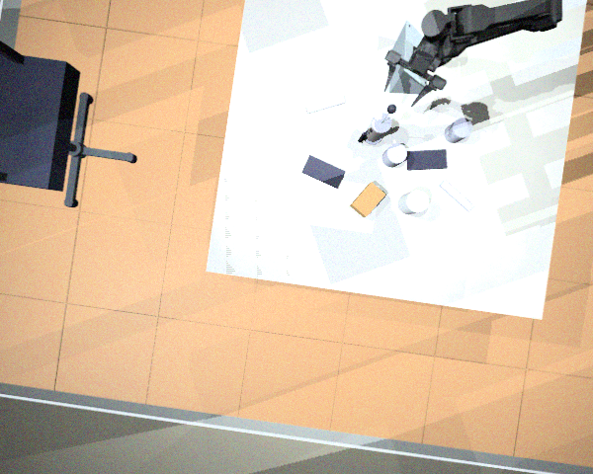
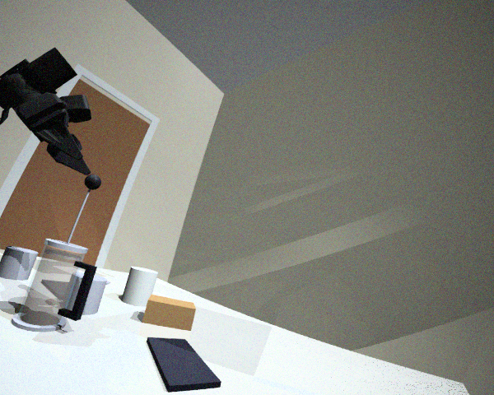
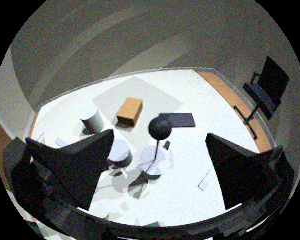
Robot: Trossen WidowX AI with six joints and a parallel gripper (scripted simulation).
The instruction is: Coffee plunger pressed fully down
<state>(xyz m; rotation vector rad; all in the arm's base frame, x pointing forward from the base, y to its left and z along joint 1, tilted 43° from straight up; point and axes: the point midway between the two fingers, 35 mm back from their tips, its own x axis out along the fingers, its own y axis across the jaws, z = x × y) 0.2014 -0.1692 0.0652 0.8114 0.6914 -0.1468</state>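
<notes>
The glass coffee press lies 30 mm ahead of my gripper tip, 20 mm to the right of it and 150 mm below it.
</notes>
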